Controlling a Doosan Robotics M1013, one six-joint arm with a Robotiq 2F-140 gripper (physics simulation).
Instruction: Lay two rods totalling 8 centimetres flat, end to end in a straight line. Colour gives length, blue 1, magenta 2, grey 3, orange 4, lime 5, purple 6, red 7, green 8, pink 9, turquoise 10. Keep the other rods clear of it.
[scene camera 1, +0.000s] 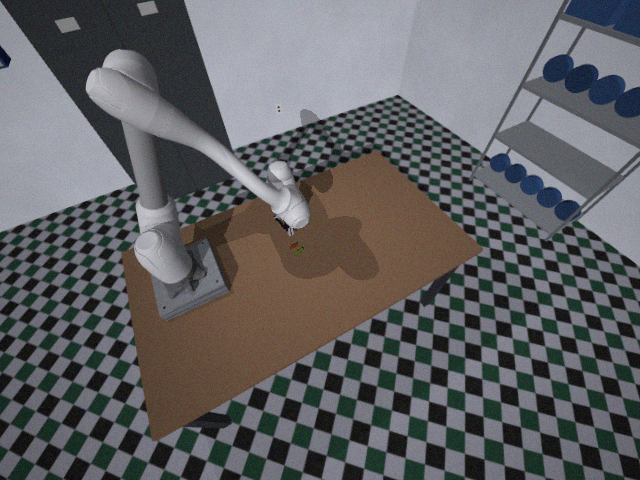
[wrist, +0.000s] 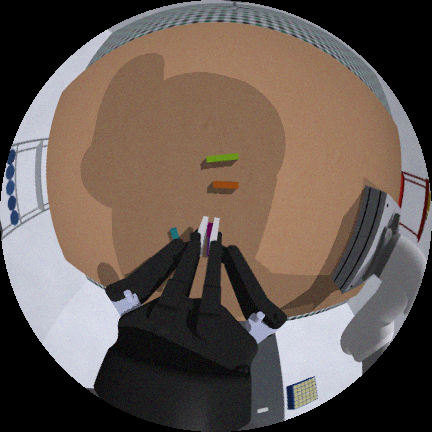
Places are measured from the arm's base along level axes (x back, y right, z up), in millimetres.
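Where they show: gripper, fingertip midpoint: (scene camera 1: 290, 233) (wrist: 210, 224); arm's base, link origin: (scene camera 1: 181, 273) (wrist: 381, 248).
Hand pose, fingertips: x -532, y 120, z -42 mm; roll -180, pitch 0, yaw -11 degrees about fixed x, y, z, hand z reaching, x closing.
Note:
Each offset is from my fingertips to the top centre of the thing. Level surfaces: height alone.
My gripper (scene camera 1: 290, 232) (wrist: 210, 224) is shut on the magenta rod @[dx -1, dy -6, dz +10 mm] (wrist: 209, 229), which shows between the pale fingertips in the wrist view. A strip of the purple rod @[dx -8, dy -46, dz -20 mm] (wrist: 208, 248) shows between the fingers, roughly in line with the magenta one; most of it is hidden, and I cannot tell whether the two touch. The turquoise rod @[dx -71, dy -64, dz -20 mm] (wrist: 174, 233) is left of the fingers, partly hidden by them. The orange rod @[dx +28, dy +58, dz -20 mm] (scene camera 1: 293, 245) (wrist: 225, 185) lies flat beyond the fingertips. The lime rod @[dx +27, dy +102, dz -20 mm] (scene camera 1: 298, 251) (wrist: 222, 158) lies flat beyond the orange one, a gap apart.
The rods are on a brown table @[dz -30 mm] (scene camera 1: 268, 330) (wrist: 330, 125). The arm's grey base plate (scene camera 1: 191, 302) (wrist: 357, 237) stands at one end. A shelf rack (scene camera 1: 562, 98) with blue items stands off the table. The arm's shadow covers the lime and orange rods.

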